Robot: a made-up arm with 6 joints.
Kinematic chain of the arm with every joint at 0, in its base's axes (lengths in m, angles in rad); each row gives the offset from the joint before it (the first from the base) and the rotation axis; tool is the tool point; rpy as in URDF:
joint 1: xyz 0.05 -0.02 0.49 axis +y
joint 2: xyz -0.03 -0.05 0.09 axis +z
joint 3: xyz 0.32 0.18 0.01 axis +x
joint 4: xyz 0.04 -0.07 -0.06 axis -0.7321 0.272 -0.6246
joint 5: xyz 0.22 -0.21 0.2 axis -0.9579 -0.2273 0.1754
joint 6: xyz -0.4 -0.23 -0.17 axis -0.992 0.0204 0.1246
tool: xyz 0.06 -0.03 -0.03 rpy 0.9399 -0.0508 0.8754
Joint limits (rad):
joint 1: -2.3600..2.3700
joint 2: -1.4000..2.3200
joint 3: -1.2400..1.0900
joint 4: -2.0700..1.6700
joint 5: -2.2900..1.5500
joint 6: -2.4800..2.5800
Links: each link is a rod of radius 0.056 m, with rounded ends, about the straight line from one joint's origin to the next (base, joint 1, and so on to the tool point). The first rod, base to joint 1, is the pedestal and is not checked.
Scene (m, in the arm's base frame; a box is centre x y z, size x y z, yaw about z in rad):
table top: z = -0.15
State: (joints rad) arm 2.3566 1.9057 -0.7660 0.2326 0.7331 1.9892
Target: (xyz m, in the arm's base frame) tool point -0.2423 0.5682 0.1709
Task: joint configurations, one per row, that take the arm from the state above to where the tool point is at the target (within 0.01 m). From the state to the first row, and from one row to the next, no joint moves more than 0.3 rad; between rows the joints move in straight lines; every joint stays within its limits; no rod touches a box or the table.
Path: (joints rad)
1: 2.3593 1.8289 -0.6539 -0.0188 0.7681 1.9502
2: 2.3620 1.7521 -0.5417 -0.2703 0.8031 1.9111
3: 2.3646 1.6753 -0.4296 -0.5217 0.8381 1.8721
4: 2.3673 1.5985 -0.3174 -0.7732 0.8731 1.8331
5: 2.3700 1.5217 -0.2053 -1.0246 0.9081 1.7941

